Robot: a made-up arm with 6 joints.
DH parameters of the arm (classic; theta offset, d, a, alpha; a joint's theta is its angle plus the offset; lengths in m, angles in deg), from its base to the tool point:
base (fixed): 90 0.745 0.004 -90
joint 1: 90 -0.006 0.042 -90
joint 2: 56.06 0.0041 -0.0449 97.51
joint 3: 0 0.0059 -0.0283 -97.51
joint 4: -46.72 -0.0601 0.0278 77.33
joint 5: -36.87 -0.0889 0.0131 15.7
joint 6: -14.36 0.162 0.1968 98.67
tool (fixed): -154.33 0.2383 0 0
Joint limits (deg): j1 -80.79..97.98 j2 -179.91..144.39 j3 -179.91..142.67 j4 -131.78..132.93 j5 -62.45..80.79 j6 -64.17..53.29
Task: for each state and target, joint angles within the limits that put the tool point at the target. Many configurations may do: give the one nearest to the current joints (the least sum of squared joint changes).
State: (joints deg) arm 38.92 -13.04 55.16 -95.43 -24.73 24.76
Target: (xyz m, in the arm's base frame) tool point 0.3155 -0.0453 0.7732
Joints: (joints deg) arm 48.18 18.66 79.56 -87.34 -41.69 10.91
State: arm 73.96 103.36 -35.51 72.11 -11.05 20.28
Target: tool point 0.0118 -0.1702 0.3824
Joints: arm 97.50 108.90 -23.19 63.28 -4.43 37.79
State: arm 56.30 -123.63 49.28 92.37 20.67 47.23
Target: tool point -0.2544 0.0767 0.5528
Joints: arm 54.06 -147.86 11.48 65.61 14.04 53.29
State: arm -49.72 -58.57 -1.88 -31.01 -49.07 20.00
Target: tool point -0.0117 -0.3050 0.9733
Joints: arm -80.79 -43.07 -40.34 -16.47 -44.23 29.24
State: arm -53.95 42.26 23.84 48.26 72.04 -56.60
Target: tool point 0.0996 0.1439 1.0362
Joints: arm -41.13 72.24 9.53 73.03 80.79 -37.68
